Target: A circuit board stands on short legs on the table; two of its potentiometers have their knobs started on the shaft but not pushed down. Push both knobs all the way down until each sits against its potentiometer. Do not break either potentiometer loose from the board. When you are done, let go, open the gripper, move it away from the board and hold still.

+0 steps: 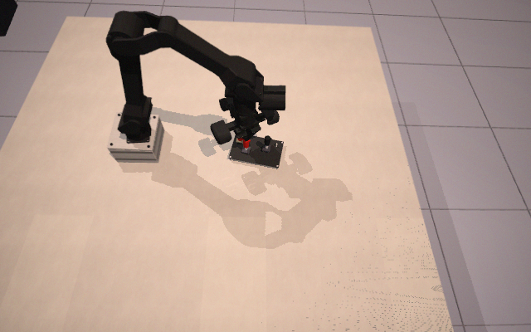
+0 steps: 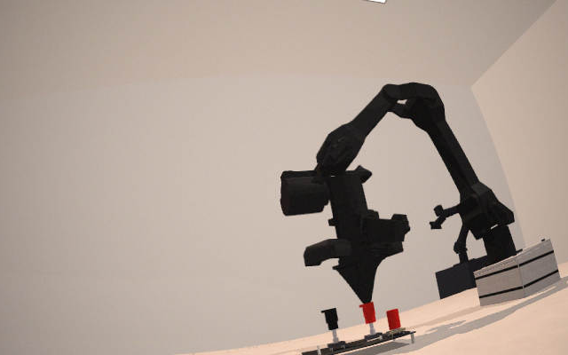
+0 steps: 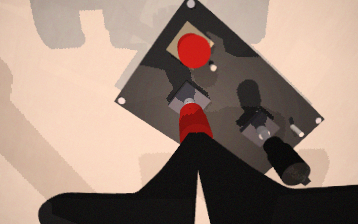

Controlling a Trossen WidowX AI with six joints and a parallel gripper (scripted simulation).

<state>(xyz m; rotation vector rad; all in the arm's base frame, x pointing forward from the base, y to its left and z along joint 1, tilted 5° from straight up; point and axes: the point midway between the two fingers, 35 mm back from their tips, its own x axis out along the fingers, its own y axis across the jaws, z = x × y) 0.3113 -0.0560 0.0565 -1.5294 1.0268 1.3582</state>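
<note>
My gripper tip is 7 cm short of the black knob and 1 cm above it. From my gripper tip the other things lie so: red knob (1 cm below).
</note>
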